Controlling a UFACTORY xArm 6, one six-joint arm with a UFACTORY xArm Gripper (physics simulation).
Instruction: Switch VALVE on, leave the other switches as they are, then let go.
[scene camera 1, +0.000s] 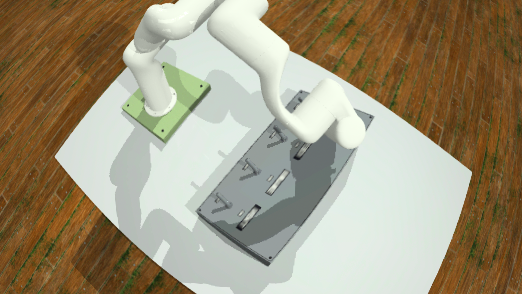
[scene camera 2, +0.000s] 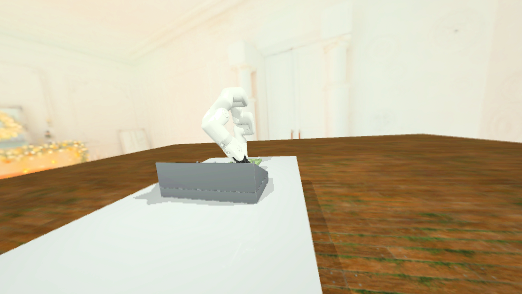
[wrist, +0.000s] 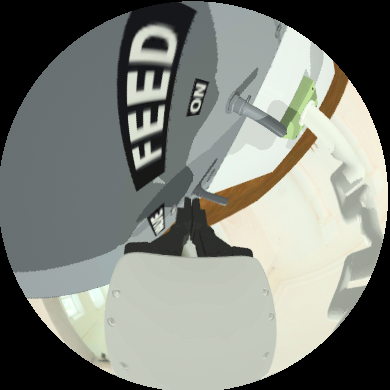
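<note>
The grey switch panel lies on the table. In the wrist view the VALVE label is small and partly seen, and the VALVE lever leans away from the label side, towards the arm-base side. My gripper is shut and empty, its fingertips close to that lever on its label side; whether they touch cannot be told. The FEED lever leans the same way, away from its ON plate and the FEED label. In scene camera 1 the arm hides the gripper and most of the VALVE switch.
Other levers stand along the panel's arm-base side, with their labels across from them. The arm's green base plate is on the white table.
</note>
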